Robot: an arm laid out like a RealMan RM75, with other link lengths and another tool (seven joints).
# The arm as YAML. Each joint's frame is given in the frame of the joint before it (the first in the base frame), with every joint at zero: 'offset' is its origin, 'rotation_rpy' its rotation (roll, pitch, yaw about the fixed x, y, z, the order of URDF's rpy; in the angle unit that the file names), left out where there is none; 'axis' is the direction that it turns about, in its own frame. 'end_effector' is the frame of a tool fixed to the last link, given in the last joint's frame.
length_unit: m
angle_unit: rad
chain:
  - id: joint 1
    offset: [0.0, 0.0, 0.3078]
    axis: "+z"
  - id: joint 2
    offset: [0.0, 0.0, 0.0]
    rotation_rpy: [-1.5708, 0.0, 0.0]
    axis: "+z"
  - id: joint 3
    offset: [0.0, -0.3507, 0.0]
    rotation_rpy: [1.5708, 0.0, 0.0]
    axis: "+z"
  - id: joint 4
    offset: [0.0, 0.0, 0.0]
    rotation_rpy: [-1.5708, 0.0, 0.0]
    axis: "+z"
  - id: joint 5
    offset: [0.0, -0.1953, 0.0]
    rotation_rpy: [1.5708, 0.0, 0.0]
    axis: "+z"
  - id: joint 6
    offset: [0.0, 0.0, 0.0]
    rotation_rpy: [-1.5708, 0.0, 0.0]
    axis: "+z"
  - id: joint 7
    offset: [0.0, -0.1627, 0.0]
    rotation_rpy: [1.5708, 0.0, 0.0]
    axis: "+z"
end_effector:
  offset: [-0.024, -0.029, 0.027]
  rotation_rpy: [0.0, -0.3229, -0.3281]
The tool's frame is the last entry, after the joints.
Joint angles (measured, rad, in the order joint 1, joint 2, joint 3, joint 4, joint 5, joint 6, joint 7), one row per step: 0.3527, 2.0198, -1.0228, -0.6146, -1.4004, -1.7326, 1.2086; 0.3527, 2.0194, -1.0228, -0.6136, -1.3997, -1.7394, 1.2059; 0.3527, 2.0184, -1.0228, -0.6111, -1.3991, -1.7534, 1.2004; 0.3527, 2.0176, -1.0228, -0.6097, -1.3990, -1.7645, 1.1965; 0.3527, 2.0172, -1.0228, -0.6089, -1.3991, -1.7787, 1.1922; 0.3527, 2.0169, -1.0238, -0.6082, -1.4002, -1.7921, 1.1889; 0.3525, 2.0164, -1.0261, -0.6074, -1.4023, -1.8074, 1.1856; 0.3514, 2.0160, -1.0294, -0.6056, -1.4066, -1.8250, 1.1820; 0.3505, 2.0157, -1.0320, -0.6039, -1.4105, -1.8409, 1.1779; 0.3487, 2.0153, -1.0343, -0.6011, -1.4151, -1.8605, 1.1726; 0.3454, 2.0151, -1.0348, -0.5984, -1.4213, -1.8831, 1.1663; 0.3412, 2.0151, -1.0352, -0.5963, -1.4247, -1.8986, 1.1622; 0.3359, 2.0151, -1.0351, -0.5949, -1.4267, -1.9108, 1.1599
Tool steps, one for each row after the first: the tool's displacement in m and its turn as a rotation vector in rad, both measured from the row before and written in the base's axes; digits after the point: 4 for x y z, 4 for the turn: -0.0007, -0.0010, 0.0004, -0.0011, 0.0029, 0.0060; -0.0012, -0.0022, 0.0007, -0.0030, 0.0053, 0.0120; -0.0010, -0.0017, 0.0005, -0.0026, 0.0039, 0.0097; -0.0015, -0.0023, 0.0005, -0.0037, 0.0053, 0.0128; -0.0014, -0.0023, 0.0001, -0.0055, 0.0043, 0.0121; -0.0014, -0.0029, -0.0001, -0.0081, 0.0039, 0.0139; -0.0011, -0.0038, -0.0007, -0.0118, 0.0035, 0.0147; -0.0010, -0.0034, -0.0005, -0.0098, 0.0033, 0.0136; -0.0009, -0.0044, -0.0004, -0.0113, 0.0049, 0.0152; -0.0005, -0.0052, -0.0001, -0.0115, 0.0059, 0.0159; 0.0002, -0.0041, 0.0000, -0.0077, 0.0051, 0.0085; 0.0008, -0.0036, 0.0002, -0.0058, 0.0048, 0.0041
